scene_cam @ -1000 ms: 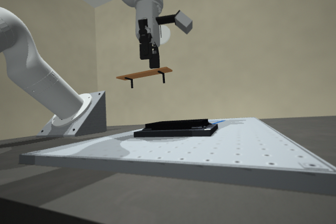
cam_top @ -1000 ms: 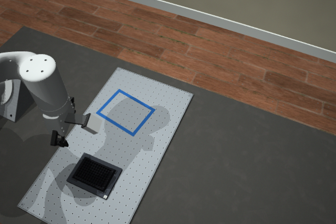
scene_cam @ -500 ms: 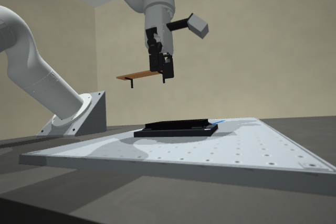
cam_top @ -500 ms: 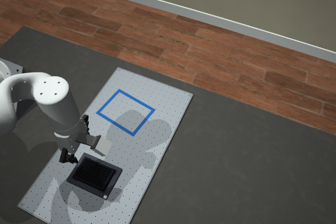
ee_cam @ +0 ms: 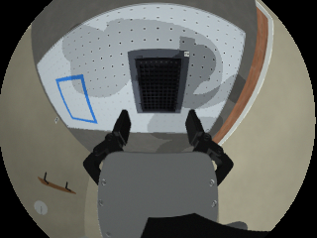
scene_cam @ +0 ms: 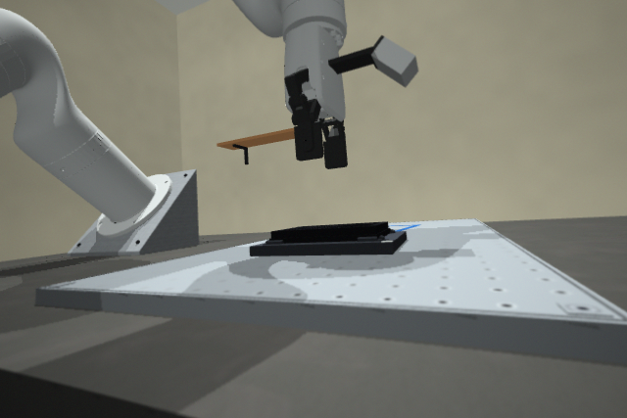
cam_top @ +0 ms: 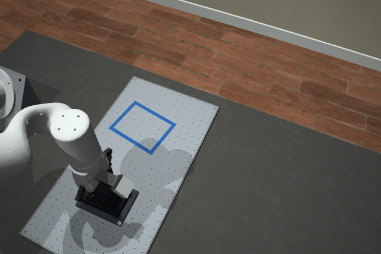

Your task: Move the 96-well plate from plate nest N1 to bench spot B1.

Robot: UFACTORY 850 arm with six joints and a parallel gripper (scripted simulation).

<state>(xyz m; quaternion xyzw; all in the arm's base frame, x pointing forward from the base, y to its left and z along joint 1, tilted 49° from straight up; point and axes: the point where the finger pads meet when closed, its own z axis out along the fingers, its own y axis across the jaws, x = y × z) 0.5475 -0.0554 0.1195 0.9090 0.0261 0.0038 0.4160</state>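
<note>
My hand is 90 mm above the black 96-well plate. Round my hand: dark plate nest N1 (110 mm below).
</note>
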